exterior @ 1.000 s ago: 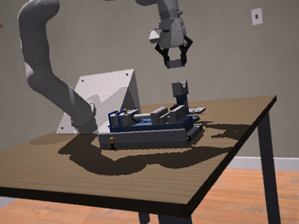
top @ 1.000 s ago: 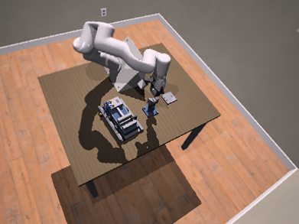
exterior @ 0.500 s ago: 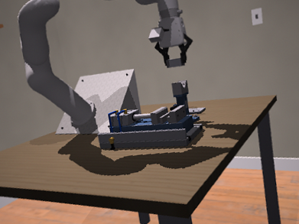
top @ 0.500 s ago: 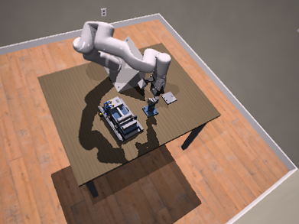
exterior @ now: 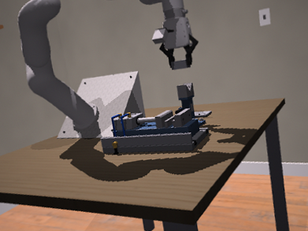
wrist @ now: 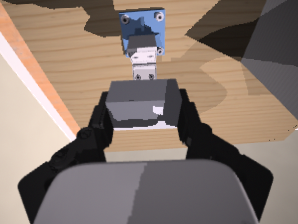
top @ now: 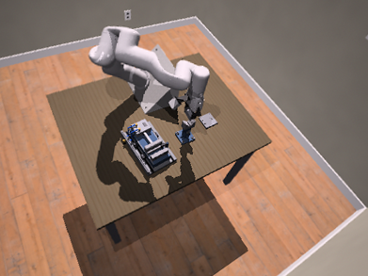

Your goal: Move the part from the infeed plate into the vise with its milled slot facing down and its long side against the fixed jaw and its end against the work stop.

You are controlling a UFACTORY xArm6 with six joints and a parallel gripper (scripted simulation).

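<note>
The fixed jaw is 110 mm ahead of my hand, 200 mm to the right of it and 170 mm below it. Also, from my hand: part: 20 mm below; then moving jaw: 40 mm ahead, 210 mm to the right, 170 mm below; then work stop: 70 mm ahead, 160 mm to the right, 160 mm below.
</note>
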